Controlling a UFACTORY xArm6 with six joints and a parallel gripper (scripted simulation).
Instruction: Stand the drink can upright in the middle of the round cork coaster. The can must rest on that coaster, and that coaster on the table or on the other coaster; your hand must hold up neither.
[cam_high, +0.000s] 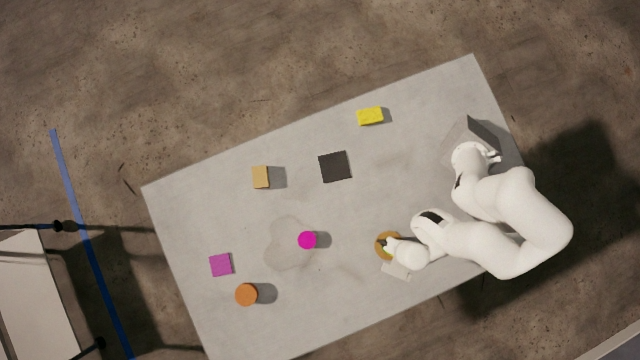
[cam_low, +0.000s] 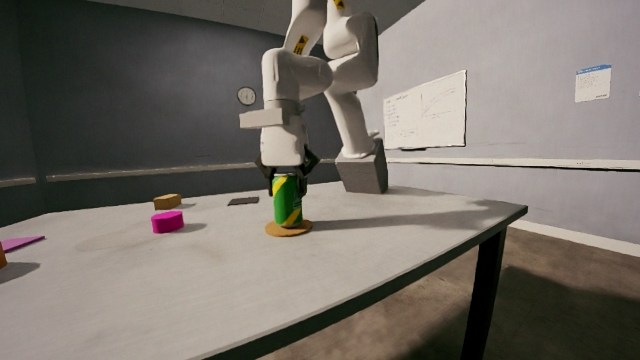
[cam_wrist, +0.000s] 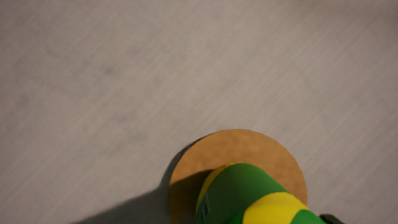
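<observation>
Right now the round cork coaster is 90 mm below my hand. The rest, counted from my hand: magenta disc 290 mm ahead, 80 mm to the right, 70 mm below; then tan block 410 mm ahead, 340 mm to the right, 70 mm below; then dark square coaster 320 mm to the right, 140 mm ahead, 90 mm below.
</observation>
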